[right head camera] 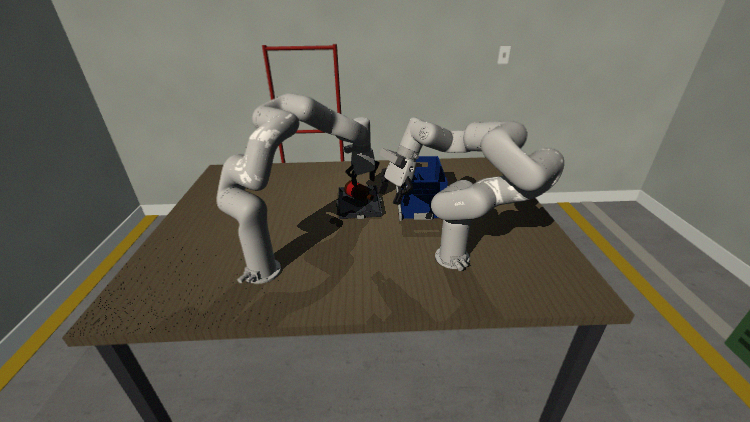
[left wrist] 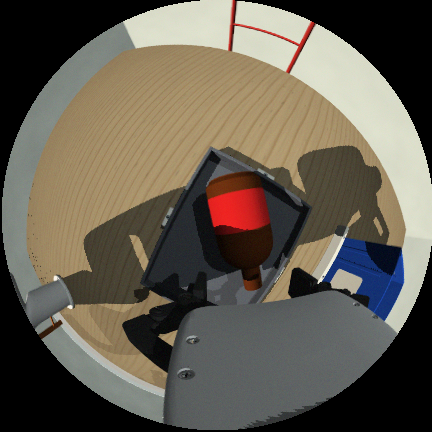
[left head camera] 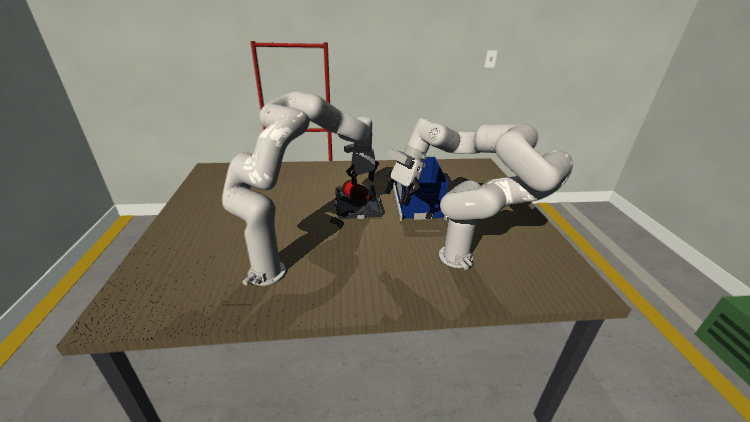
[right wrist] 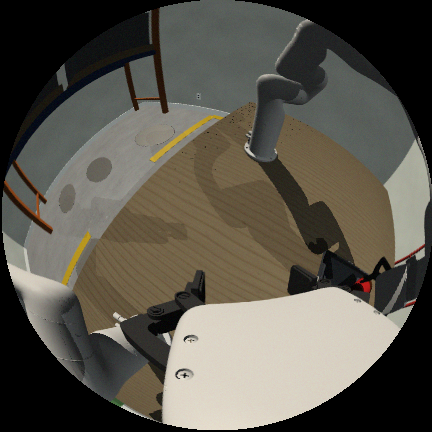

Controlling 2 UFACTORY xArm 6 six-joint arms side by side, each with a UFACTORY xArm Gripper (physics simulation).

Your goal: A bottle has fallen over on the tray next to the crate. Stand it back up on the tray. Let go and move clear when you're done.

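Frame: origin at the left arm's base, x back, y right, z up, level; metres.
Where they show: left gripper, fingertip midpoint: (right head camera: 363,183) (left wrist: 250,284) (left head camera: 362,183); right gripper, fingertip midpoint: (right head camera: 388,198) (left head camera: 394,198) (right wrist: 249,282); left arm's base, link origin: (right head camera: 263,271) (left wrist: 63,291) (left head camera: 267,273) (right wrist: 260,150); right arm's base, link origin: (right head camera: 452,257) (left head camera: 455,257).
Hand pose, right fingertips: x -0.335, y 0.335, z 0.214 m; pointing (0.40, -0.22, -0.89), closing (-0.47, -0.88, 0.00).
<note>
Each offset is from my right fingertips to the top centre of the thing. Level surfaces: height alone.
The brown bottle with a red label {dx -0.265, dy -0.273, dz -0.135 m} (left head camera: 348,188) (right head camera: 351,190) (left wrist: 240,210) (right wrist: 364,286) lies on its side in the dark grey tray {dx -0.234, dy -0.263, dz -0.189 m} (left head camera: 373,214) (right head camera: 373,214) (left wrist: 175,257) (right wrist: 341,265). In the left wrist view its neck points toward the gripper, near the tray's wall. My left gripper (left head camera: 363,180) (right head camera: 363,179) (left wrist: 250,284) is open above the bottle's neck end, one finger to each side of it, holding nothing. My right gripper (left head camera: 398,194) (right head camera: 390,193) (right wrist: 249,282) is open and empty, near the left side of the blue crate {dx -0.367, dy -0.011, dz -0.039 m} (left head camera: 425,206) (right head camera: 417,207) (left wrist: 346,261).
The crate stands to the right of the tray, with a taller blue part at its back. The right arm reaches over the crate. A red frame (left head camera: 290,45) (right head camera: 300,48) stands behind the wooden table {dz -0.214 m} (left head camera: 209,251) (right head camera: 209,251), by the wall.
</note>
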